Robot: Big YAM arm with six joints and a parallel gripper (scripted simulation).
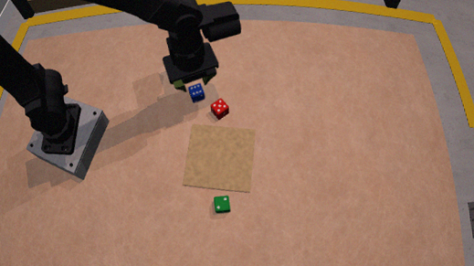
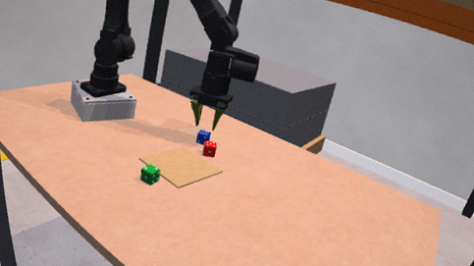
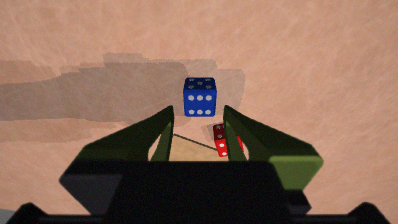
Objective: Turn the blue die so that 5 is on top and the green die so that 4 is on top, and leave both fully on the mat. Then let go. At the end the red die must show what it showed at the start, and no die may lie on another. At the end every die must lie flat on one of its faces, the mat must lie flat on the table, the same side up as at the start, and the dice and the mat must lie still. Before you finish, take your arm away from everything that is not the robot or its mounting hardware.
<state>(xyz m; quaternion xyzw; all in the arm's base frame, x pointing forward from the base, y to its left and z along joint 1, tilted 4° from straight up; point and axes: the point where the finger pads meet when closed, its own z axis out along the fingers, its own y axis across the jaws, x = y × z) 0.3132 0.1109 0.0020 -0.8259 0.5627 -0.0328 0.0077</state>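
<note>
Now: hand 40 mm above the blue die. The rest, counted from my hand: tan mat (60 mm ahead, 150 mm to the right, 50 mm below); then green die (60 mm ahead, 260 mm to the right, 40 mm below); then red die (60 mm ahead, 40 mm to the right, 40 mm below).
</note>
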